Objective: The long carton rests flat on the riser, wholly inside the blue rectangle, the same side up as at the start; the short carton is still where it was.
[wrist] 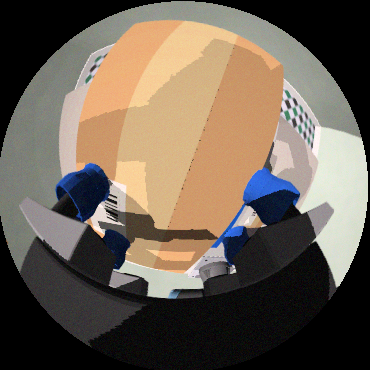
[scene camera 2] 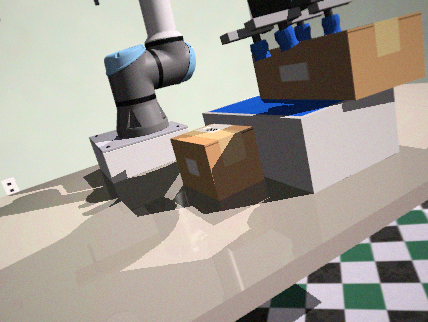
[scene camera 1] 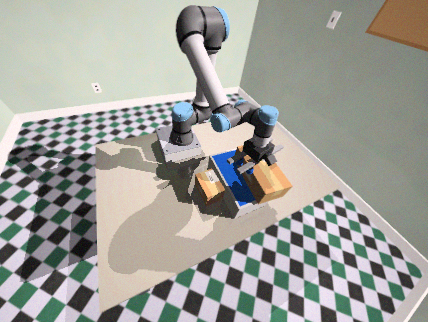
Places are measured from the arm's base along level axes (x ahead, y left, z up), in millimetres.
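Pixels of known places: hand, its tool point: point(wrist: 174, 218); arm's base, origin of its link: point(wrist: 213, 268) point(scene camera 2: 143, 130) point(scene camera 1: 182, 137).
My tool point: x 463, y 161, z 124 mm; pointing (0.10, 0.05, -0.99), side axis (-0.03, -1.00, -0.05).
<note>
For each thing: its middle in the pictures, then the offset to it from my tool point. Level surfaces: height alone.
- long carton, middle of its body: point(wrist: 161, 159) point(scene camera 2: 324, 63) point(scene camera 1: 259, 170) dx +42, dy +17, dz -45 mm
- riser, middle of its body: point(scene camera 2: 285, 129) point(scene camera 1: 236, 179) dx -24, dy -57, dz -157 mm
- blue rectangle, middle of its body: point(scene camera 2: 280, 101) point(scene camera 1: 238, 173) dx -24, dy -57, dz -97 mm
- short carton, middle of its body: point(scene camera 2: 215, 157) point(scene camera 1: 209, 186) dx -77, dy -213, dz -165 mm
- beige table, height of its surface: dz -217 mm
The long carton point(scene camera 1: 272, 182) point(scene camera 2: 310, 75) point(wrist: 175, 125) lies flat on the riser point(scene camera 1: 241, 212) point(scene camera 2: 350, 145), label side up. It covers part of the blue rectangle point(scene camera 1: 229, 172) point(scene camera 2: 237, 106) and sticks out past the riser's side away from the short carton. Blue shows along the short carton's side. The short carton point(scene camera 1: 210, 186) point(scene camera 2: 217, 165) stands on the table beside the riser, label up. My gripper point(scene camera 1: 256, 158) point(scene camera 2: 295, 36) point(wrist: 177, 220) is open, suction off, with its four blue cups low over the long carton's end nearest the robot base. Whether the cups touch it I cannot tell.
The robot base point(scene camera 1: 179, 151) point(scene camera 2: 145, 159) stands behind the cartons. The beige table point(scene camera 1: 215, 245) point(scene camera 2: 150, 295) extends around the riser, with checkered floor beyond its edge. My arm arches over from the base, and its shadow falls across the table.
</note>
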